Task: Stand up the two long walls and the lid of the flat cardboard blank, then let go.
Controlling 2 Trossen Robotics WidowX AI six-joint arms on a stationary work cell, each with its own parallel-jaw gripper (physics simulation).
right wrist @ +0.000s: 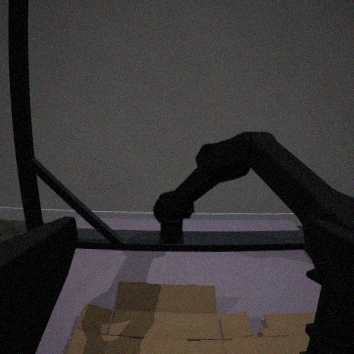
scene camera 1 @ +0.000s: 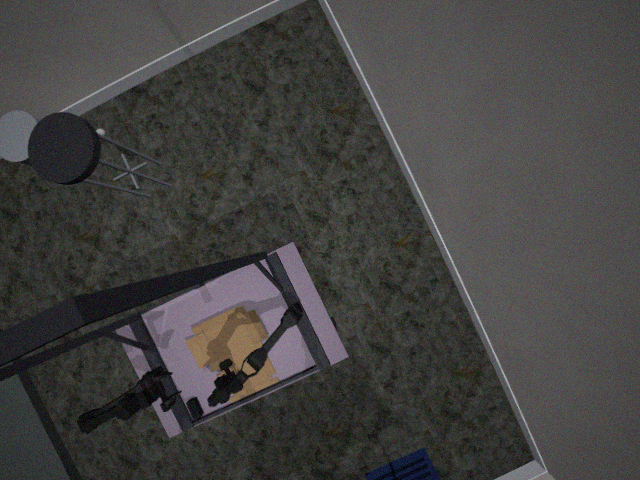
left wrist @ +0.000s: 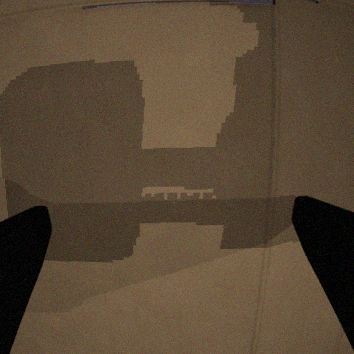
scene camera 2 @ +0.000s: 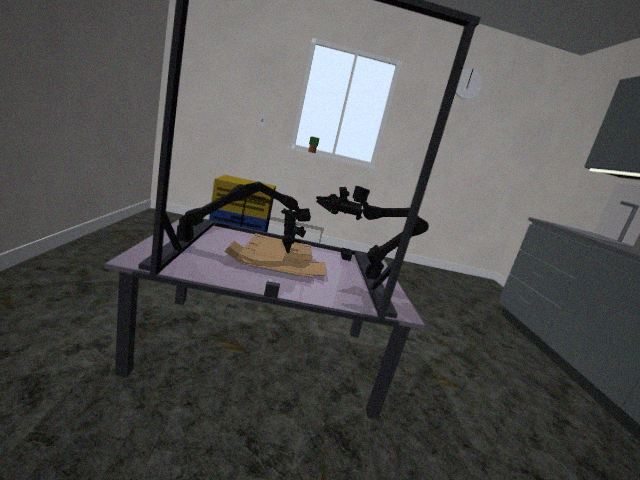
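Where they show: left gripper, fingertip midpoint: [scene camera 1: 234, 368] [left wrist: 172, 213] [scene camera 2: 288, 250]; right gripper, fingertip midpoint: [right wrist: 194, 231] [scene camera 1: 176, 382] [scene camera 2: 316, 199]; left arm's base at its link origin: [right wrist: 170, 237] [scene camera 1: 295, 308] [scene camera 2: 183, 238]; right arm's base at its link origin: [scene camera 2: 372, 277].
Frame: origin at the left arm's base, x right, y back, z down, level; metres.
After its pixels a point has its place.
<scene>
The tan cardboard blank [scene camera 1: 199, 352] @[x 0.007, y -0.638, z 0.004 m] [scene camera 2: 268, 248] @[x -0.128, y -0.386, z 0.007 m] [right wrist: 185, 322] @[x -0.025, y -0.290, z 0.011 m] lies on the table; its panel at the left in scene camera 2 seems tilted up a little, and the rest looks near flat. Its surface fills most of the left wrist view, with a crease right of the middle. My left gripper [scene camera 2: 287, 251] @[x -0.171, y -0.490, z 0.010 m] [left wrist: 172, 213] @[x -0.171, y -0.490, z 0.010 m] is open, pointing down close over the blank; whether it touches is unclear. The blank's surface shows between its fingers. My right gripper [scene camera 2: 318, 200] @[x -0.001, y -0.563, z -0.315 m] [right wrist: 194, 231] @[x -0.001, y -0.563, z -0.315 m] is open and empty, held level well above the table, right of the left gripper in scene camera 2.
The pale purple table [scene camera 1: 320, 320] @[x -0.130, y 0.096, z 0.019 m] [scene camera 2: 206, 268] @[x 0.230, y -0.178, z 0.019 m] carries a dark frame with tall posts [scene camera 2: 166, 134] @[x 0.380, y -0.033, z -0.476 m] [scene camera 2: 439, 134] @[x 0.380, y -0.885, z -0.669 m] at both ends. A small black block [scene camera 1: 194, 408] @[x -0.279, y -0.805, z -0.015 m] [scene camera 2: 346, 253] @[x -0.246, y -0.807, z -0.015 m] stands on the table near the right arm's base. My left arm [right wrist: 225, 160] @[x -0.070, y -0.279, z -0.276 m] spans the right wrist view.
</scene>
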